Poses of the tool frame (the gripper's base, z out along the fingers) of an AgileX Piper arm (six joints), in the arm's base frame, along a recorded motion.
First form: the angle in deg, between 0 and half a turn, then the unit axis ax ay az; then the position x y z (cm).
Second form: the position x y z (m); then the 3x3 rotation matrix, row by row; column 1 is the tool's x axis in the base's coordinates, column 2 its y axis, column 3 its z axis. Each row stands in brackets. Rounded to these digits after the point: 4 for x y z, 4 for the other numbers.
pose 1, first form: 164.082 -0.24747 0.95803 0.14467 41.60 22.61 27.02
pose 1, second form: [0.4160 0.2261 0.2702], [[-0.8415 -0.5048 0.1925], [-0.4254 0.8388 0.3398], [-0.3330 0.2040 -0.9206]]
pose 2, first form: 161.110 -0.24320 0.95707 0.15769 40.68 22.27 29.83
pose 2, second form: [0.4068 0.2227 0.2983], [[-0.8310 -0.5040 0.2352], [-0.4019 0.8365 0.3725], [-0.3845 0.2150 -0.8977]]
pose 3, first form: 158.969 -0.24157 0.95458 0.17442 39.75 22.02 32.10
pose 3, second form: [0.3975 0.2202 0.3210], [[-0.8206 -0.5084 0.2611], [-0.3832 0.8284 0.4086], [-0.4240 0.2352 -0.8746]]
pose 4, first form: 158.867 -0.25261 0.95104 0.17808 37.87 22.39 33.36
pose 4, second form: [0.3787 0.2239 0.3336], [[-0.8094 -0.5285 0.2559], [-0.4001 0.8154 0.4184], [-0.4298 0.2363 -0.8715]]
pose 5, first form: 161.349 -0.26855 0.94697 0.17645 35.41 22.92 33.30
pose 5, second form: [0.3541 0.2292 0.3330], [[-0.8070 -0.5517 0.2106], [-0.4388 0.7989 0.4113], [-0.3951 0.2395 -0.8869]]
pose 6, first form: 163.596 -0.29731 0.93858 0.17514 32.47 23.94 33.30
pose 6, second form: [0.3247 0.2394 0.3330], [[-0.7861 -0.5962 0.1630], [-0.4973 0.7667 0.4060], [-0.3671 0.2381 -0.8992]]
